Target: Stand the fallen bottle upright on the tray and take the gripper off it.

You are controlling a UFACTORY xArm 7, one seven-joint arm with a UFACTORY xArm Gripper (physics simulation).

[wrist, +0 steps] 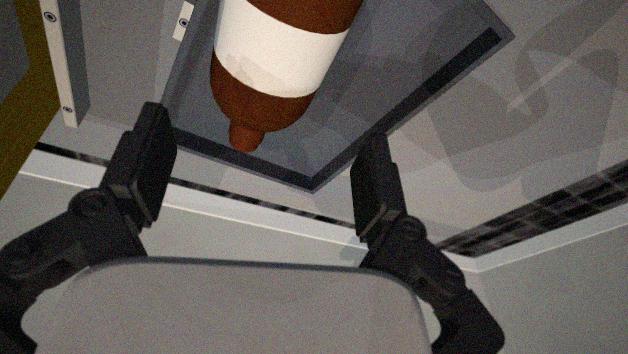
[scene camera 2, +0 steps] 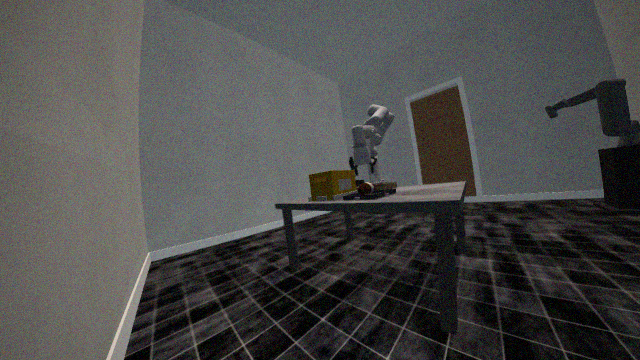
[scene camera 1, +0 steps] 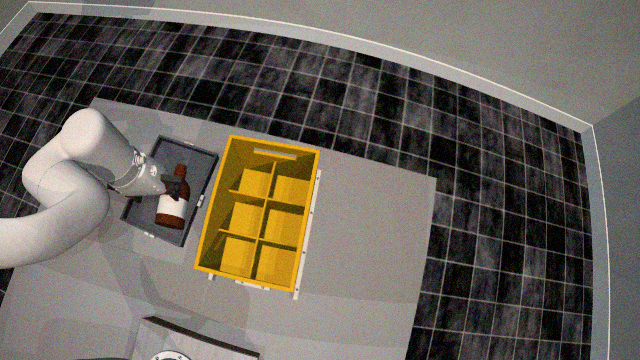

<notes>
In view: my gripper point(scene camera 1: 158, 195) and a brown bottle point(scene camera 1: 170, 213).
The brown bottle shows as well in the wrist view point(wrist: 265, 70). My gripper also shows in the wrist view point(wrist: 270, 139).
</notes>
